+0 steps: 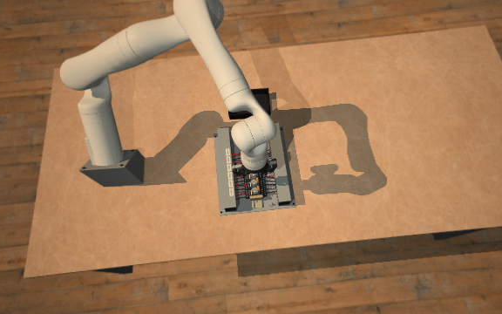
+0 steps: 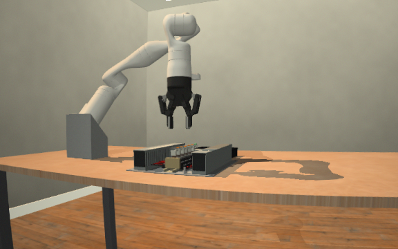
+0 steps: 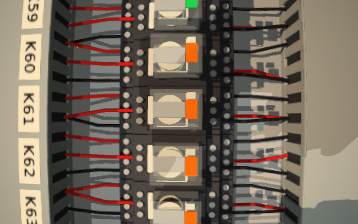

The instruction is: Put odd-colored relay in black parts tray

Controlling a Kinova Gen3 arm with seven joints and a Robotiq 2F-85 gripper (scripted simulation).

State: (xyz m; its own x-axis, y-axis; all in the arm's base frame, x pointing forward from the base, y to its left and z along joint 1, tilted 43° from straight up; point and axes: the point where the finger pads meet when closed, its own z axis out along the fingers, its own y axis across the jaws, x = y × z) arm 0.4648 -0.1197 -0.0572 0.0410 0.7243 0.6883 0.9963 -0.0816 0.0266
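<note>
The relay panel lies 11 cm below my hand and 7 cm to the left of it. The rest, counted from my hand: black parts tray (33 cm to the left, 12 cm below, 3 cm ahead).
</note>
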